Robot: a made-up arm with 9 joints. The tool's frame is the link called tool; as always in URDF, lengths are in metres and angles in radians. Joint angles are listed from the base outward. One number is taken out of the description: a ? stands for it. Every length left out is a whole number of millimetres.
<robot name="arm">
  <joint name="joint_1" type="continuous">
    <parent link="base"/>
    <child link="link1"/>
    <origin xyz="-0.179 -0.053 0.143" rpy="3.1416 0 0"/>
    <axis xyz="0 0 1"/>
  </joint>
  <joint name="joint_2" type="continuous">
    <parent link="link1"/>
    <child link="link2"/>
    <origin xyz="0.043 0.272 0" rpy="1.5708 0 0"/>
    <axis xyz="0 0 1"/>
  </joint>
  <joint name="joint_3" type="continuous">
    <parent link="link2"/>
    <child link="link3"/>
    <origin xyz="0.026 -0.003 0" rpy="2.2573 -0.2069 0.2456"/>
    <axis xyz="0 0 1"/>
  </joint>
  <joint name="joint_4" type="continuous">
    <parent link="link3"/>
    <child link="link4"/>
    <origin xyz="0.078 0.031 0" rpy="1.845 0.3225 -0.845"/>
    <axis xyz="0 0 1"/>
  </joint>
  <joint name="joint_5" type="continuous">
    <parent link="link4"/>
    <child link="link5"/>
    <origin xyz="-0.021 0.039 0" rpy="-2.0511 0.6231 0.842"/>
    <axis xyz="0 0 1"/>
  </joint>
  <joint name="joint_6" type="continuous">
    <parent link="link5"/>
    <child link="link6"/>
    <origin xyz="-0.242 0.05 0" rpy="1.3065 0.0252 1.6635"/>
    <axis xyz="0 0 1"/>
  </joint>
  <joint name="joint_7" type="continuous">
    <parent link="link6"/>
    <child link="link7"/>
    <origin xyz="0.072 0.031 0" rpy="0.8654 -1.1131 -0.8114"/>
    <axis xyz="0 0 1"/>
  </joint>
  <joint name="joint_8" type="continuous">
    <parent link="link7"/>
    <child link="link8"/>
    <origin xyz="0.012 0.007 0" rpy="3.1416 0 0"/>
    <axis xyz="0 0 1"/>
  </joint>
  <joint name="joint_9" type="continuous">
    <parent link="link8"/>
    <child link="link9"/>
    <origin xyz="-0.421 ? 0" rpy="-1.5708 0 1.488"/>
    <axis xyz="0 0 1"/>
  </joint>
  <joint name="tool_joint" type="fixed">
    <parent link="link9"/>
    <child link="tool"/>
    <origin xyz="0.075 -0.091 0" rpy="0 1.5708 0"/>
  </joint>
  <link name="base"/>
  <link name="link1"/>
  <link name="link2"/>
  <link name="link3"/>
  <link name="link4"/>
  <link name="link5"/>
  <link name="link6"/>
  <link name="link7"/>
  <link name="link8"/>
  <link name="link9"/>
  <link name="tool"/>
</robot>
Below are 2 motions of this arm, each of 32 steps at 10 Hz.
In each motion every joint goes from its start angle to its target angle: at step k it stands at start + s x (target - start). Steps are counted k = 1, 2, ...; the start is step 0. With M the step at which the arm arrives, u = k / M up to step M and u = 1 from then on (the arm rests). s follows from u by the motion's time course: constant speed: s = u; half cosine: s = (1 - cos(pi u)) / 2; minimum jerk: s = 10 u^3 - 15 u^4 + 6 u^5.
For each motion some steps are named. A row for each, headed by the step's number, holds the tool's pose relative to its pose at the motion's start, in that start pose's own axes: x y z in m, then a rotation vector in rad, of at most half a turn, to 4 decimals.
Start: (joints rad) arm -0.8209 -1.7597 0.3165 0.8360 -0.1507 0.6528 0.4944 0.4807 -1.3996
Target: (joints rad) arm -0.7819 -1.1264 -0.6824 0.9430 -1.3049 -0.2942 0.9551 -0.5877 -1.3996
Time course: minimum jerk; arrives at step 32
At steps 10, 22, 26, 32:
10: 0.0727 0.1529 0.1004 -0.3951 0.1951 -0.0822
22: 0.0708 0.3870 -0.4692 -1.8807 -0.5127 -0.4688
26: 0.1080 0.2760 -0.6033 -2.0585 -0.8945 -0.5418
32: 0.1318 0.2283 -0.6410 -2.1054 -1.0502 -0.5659

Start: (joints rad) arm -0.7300 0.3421 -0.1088 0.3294 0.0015 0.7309 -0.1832 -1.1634 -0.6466
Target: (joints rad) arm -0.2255 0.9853 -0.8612 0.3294 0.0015 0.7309 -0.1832 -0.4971 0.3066
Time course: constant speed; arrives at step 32
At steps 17, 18, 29, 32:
17: 0.0451 -0.1462 -0.0170 -1.0463 -0.6071 0.6338
18: 0.0521 -0.1559 -0.0156 -1.0969 -0.6542 0.6713
29: 0.1673 -0.2460 0.0197 -1.5177 -1.2797 1.0676
32: 0.2098 -0.2601 0.0351 -1.5764 -1.4872 1.1652

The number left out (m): 0.114
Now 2 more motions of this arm.
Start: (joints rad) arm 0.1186 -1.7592 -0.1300 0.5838 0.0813 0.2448 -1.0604 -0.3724 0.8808
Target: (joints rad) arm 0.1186 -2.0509 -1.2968 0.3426 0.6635 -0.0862 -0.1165 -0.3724 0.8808
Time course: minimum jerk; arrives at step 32
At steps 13, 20, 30, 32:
13: 0.0074 0.0112 -0.0144 -0.1311 -0.0760 0.0625
20: 0.0159 0.0542 -0.0288 -0.2151 -0.1030 0.0870
30: 0.0284 0.0885 -0.0358 -0.2128 -0.0882 0.0992
32: 0.0285 0.0887 -0.0359 -0.2126 -0.0880 0.0994

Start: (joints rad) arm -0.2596 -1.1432 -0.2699 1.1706 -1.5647 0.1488 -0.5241 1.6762 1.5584
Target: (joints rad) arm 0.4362 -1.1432 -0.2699 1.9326 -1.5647 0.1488 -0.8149 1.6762 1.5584
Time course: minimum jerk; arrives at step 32
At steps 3, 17, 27, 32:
3: 0.0015 -0.0017 0.0011 0.0000 0.0033 0.0076
17: 0.1626 -0.0803 0.0769 -0.0513 0.2517 0.5951
27: 0.3059 -0.0521 0.1161 -0.1514 0.4173 1.0345
32: 0.3157 -0.0470 0.1183 -0.1606 0.4282 1.0662

